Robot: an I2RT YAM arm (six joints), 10 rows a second.
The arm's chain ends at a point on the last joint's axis. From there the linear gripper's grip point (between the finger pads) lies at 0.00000 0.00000 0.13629 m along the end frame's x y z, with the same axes.
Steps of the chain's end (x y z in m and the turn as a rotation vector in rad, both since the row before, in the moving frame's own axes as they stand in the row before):
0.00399 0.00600 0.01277 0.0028 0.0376 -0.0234
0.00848 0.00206 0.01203 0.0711 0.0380 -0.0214
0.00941 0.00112 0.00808 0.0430 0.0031 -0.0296
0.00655 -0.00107 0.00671 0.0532 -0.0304 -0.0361
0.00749 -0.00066 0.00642 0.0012 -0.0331 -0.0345
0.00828 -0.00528 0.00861 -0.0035 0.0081 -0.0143
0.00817 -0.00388 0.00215 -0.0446 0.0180 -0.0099
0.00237 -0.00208 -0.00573 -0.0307 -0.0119 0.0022
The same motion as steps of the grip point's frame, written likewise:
0.00911 0.00556 0.01267 0.0028 0.0376 -0.0234
0.01355 -0.00767 0.01159 0.0711 0.0380 -0.0214
0.00975 -0.00474 0.00795 0.0430 0.0031 -0.0296
0.00228 -0.00824 0.00645 0.0532 -0.0304 -0.0361
0.00298 -0.00075 0.00635 0.0012 -0.0331 -0.0345
0.00939 -0.00481 0.00860 -0.0035 0.0081 -0.0143
0.01065 0.00218 0.00199 -0.0446 0.0180 -0.0099
0.00074 0.00210 -0.00580 -0.0307 -0.0119 0.0022

